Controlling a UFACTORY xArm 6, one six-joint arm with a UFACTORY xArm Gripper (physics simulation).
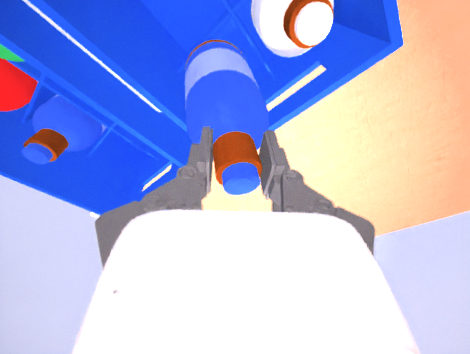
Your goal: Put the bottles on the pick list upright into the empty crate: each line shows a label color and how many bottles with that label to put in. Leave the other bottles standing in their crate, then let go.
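Frame: origin at the arm's base, x right, y back, z down, level; millimetres.
Seen in the pictures: gripper, fingertip midpoint: [236, 144].
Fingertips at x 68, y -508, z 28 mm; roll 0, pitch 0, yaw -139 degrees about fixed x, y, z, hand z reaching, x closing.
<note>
A point is followed by its place in that frame.
A blue bottle [227, 100] @(x 57, y -481, z 41 mm) with a pale band and an orange-brown neck stands in the blue crate [395, 30] @(x -64, y -525, z 77 mm) at the upper right. My gripper [236, 144] @(x 68, y -508, z 28 mm) is shut on the neck of this bottle, one finger on each side, with the blue cap top showing between them. A white bottle [272, 25] @(x 4, y -480, z 132 mm) with an orange-brown and white cap stands in the same crate. Another blue bottle [70, 125] @(x 271, y -414, z 136 mm) stands in a blue compartment at the left. Part of a red bottle [12, 87] @(x 281, y -349, z 145 mm) shows at the left edge. The pick list does not show.
Blue dividers and walls [145, 140] @(x 163, y -475, z 77 mm) run between the left compartment and the crate around the held bottle. A bit of a green thing [7, 54] @(x 230, y -340, z 132 mm) shows at the left edge. The wood-coloured table top [380, 135] @(x -107, y -814, z 252 mm) lies to the right. Pale floor shows at both lower sides.
</note>
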